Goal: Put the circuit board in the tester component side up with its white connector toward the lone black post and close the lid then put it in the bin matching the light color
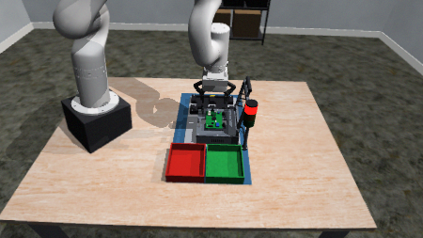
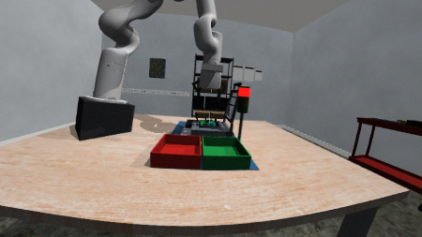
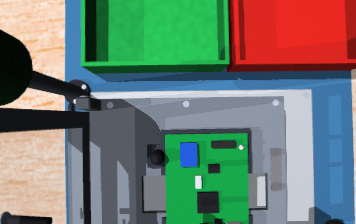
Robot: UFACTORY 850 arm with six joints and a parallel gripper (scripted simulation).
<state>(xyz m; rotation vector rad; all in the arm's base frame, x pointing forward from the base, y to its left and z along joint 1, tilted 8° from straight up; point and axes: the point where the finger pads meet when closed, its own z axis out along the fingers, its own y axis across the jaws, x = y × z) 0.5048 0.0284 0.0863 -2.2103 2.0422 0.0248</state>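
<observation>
Right now the green circuit board is 110 mm below my hand. The rest, counted from my hand: dark nest (10 mm ahead, 10 mm to the left, 110 mm below); then clear lid (120 mm ahead, 10 mm to the left); then green bin (70 mm ahead, 190 mm to the right, 170 mm below).
</observation>
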